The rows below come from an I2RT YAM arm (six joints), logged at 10 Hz.
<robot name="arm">
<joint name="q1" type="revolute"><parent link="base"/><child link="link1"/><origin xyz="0 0 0.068" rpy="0 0 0"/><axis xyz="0 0 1"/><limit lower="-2.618" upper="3.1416"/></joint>
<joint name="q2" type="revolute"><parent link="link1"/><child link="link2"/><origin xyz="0.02 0.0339 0.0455" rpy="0 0 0"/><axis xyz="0 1 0"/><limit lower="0" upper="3.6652"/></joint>
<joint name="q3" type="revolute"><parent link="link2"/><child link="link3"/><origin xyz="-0.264 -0.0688 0" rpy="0 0 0"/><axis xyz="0 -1 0"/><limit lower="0" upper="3.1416"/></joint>
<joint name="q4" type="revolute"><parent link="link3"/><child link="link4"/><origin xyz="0.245 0.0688 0.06" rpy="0 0 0"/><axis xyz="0 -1 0"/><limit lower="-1.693" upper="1.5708"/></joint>
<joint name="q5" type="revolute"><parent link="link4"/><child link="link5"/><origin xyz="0.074 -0.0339 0.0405" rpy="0 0 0"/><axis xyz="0 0 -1"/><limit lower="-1.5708" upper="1.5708"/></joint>
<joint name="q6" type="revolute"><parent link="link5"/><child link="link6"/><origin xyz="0.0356 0 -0.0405" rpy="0 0 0"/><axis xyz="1 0 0"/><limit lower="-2.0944" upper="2.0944"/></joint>
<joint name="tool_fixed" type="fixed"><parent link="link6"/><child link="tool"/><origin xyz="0 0 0" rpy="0 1.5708 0"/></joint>
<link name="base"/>
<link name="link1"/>
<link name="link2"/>
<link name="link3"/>
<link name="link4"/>
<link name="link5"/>
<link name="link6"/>
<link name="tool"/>
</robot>
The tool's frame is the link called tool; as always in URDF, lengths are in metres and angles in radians.
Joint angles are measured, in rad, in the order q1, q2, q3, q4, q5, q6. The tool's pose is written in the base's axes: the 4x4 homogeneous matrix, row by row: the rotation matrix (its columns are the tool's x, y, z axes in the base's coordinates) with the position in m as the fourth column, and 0 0 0 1 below. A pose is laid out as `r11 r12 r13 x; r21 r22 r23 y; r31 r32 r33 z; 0 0 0 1`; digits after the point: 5 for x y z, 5 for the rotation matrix.
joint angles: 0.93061 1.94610 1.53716 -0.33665 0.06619 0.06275
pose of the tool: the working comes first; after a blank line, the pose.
Where each joint sits with the arm in this pose, in the base's axes (m; each line is computed from the numbers above, not from the rounded line before):
q1: 0.0000 0.0000 0.0680
q2: -0.0152 0.0363 0.1135
q3: 0.0977 0.0728 0.3591
q4: 0.1911 0.3133 0.3168
q5: 0.2672 0.3587 0.2963
q6: 0.2682 0.3562 0.2425
the tool: 0.2682 0.3562 0.2425

-0.45281 -0.74427 0.49094 0.26824; -0.50318 0.66788 0.54841 0.35619; -0.73605 0.00129 -0.67692 0.24246; 0 0 0 1
